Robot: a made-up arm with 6 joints. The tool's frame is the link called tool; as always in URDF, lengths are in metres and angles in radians. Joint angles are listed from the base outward.
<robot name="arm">
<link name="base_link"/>
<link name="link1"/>
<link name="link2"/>
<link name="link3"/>
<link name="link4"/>
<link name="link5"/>
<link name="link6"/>
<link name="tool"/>
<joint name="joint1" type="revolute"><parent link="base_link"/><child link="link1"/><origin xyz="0 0 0.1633" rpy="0 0 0"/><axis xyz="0 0 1"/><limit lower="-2.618" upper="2.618"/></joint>
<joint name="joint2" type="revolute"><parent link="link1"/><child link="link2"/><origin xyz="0 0 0" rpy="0 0 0"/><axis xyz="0.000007 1 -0.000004"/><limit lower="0" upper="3.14"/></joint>
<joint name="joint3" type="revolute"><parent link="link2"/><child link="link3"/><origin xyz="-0.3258 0 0.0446" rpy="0 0 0"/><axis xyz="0.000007 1 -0.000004"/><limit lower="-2.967" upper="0"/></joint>
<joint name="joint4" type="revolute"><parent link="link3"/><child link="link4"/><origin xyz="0.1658 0 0.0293" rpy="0 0 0"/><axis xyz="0.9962 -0.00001 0.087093"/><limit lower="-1.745" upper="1.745"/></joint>
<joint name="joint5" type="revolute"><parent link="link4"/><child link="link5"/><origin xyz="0 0 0" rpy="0 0 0"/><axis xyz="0.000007 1 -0.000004"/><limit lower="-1.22" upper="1.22"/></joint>
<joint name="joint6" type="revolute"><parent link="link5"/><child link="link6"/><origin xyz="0.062 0 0.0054" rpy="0 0 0"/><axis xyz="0.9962 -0.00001 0.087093"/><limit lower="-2.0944" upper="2.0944"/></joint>
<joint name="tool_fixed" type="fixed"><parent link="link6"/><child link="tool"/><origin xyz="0 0 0" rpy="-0.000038 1.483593 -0.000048"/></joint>
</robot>
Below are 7 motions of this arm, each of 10 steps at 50 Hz.
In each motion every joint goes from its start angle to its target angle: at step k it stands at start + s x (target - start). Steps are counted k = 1, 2, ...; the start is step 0. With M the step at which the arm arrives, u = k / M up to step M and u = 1 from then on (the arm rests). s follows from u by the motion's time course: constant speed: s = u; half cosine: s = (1 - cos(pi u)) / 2; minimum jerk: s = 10 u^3 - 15 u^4 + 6 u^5.
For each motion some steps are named. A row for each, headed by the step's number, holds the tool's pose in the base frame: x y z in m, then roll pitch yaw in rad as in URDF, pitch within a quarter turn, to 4 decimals.
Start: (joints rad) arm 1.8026 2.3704 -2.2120 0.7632 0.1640 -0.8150
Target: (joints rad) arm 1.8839 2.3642 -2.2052 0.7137 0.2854 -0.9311
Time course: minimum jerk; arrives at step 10
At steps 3, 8, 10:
3: -0.1273 0.4767 0.3488 -2.8547 1.3578 -0.9043
8: -0.1596 0.4641 0.3455 -2.5970 1.2427 -0.5043
10: -0.1620 0.4631 0.3452 -2.5861 1.2336 -0.4827

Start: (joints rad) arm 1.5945 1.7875 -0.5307 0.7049 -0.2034 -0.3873
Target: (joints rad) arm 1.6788 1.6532 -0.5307 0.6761 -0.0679 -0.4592
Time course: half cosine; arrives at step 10
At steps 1, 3, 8, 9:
1: 0.0022 0.2249 0.2715 3.0764 0.5677 -1.9063
3: -0.0021 0.2213 0.2762 3.0686 0.5696 -1.8730
8: -0.0174 0.2055 0.2936 3.0433 0.5803 -1.7404
9: -0.0189 0.2037 0.2953 3.0412 0.5816 -1.7266

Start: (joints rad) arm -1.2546 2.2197 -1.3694 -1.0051 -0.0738 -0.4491
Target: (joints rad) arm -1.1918 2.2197 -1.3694 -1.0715 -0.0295 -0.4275
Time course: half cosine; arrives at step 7
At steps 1, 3, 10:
1: 0.1324 -0.3884 0.2495 -2.3012 0.1265 -2.8540
3: 0.1398 -0.3854 0.2490 -2.3089 0.1066 -2.8321
10: 0.1529 -0.3797 0.2483 -2.3218 0.0703 -2.7927

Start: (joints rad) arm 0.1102 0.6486 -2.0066 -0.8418 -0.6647 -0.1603
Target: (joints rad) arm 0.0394 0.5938 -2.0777 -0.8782 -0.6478 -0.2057
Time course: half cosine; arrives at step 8
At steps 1, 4, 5, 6, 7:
1: -0.2487 0.0020 0.6152 -0.0004 -0.5896 -0.8669
4: -0.2662 0.0089 0.6083 0.0713 -0.6133 -0.9747
5: -0.2734 0.0121 0.6052 0.1023 -0.6214 -1.0204
6: -0.2794 0.0150 0.6025 0.1291 -0.6274 -1.0594
7: -0.2834 0.0170 0.6006 0.1473 -0.6309 -1.0857

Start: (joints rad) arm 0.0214 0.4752 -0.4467 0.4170 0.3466 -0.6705
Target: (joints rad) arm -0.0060 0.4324 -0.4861 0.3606 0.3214 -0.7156
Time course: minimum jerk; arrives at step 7
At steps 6, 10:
6: -0.0518 0.0073 0.3684 -2.0151 1.1852 -1.8778
10: -0.0521 0.0073 0.3685 -2.0068 1.1838 -1.8710

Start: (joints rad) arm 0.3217 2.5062 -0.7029 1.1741 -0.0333 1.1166
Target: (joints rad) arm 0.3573 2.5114 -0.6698 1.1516 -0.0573 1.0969
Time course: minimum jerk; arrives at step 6
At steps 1, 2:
1: 0.2571 0.0840 0.0910 -3.0614 0.1113 1.1821
2: 0.2555 0.0850 0.0908 -3.0592 0.1167 1.1964

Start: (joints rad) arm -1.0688 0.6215 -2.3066 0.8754 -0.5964 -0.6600
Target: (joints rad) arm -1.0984 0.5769 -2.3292 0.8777 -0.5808 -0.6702
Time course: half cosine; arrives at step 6
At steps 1, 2, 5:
1: -0.1773 0.2686 0.5956 0.3624 -0.6630 -0.9322
2: -0.1778 0.2734 0.5927 0.3591 -0.6724 -0.9370
5: -0.1791 0.2912 0.5817 0.3467 -0.7075 -0.9548

